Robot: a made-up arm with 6 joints. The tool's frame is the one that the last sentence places.
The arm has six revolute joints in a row. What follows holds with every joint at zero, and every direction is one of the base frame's.
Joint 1 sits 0.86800 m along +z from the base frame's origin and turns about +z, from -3.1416 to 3.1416 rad.
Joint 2 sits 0.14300 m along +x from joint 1 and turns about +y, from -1.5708 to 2.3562 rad.
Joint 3 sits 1.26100 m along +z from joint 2 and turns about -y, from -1.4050 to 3.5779 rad.
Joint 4 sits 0.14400 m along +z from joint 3 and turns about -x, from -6.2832 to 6.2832 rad.
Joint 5 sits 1.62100 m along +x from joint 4 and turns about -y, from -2.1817 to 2.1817 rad.
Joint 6 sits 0.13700 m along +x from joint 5 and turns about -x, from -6.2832 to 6.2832 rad.
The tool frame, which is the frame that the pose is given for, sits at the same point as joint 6; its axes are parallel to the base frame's.
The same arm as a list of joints. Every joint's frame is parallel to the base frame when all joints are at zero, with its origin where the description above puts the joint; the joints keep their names.
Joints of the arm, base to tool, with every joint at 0 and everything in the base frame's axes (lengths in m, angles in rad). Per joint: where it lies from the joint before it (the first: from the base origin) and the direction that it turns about. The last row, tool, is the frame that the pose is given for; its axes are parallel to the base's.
joint 1: offset 0 0 0.868 axis 0 0 1
joint 2: offset 0.143 0 0 axis 0 1 0
joint 3: offset 0 0 1.261 axis 0 -1 0
joint 4: offset 0 0 0.144 axis -1 0 0
joint 5: offset 1.621 0 0 axis 0 -1 0
joint 6: offset 0.137 0 0 axis -1 0 0
tool: offset 0 0 0
Joint limits (rad, base to tool): -3.1416..3.1416 -1.5708..2.3562 -1.405..3.5779 -6.2832..6.2832 -2.1817..2.1817 -6.2832..6.2832

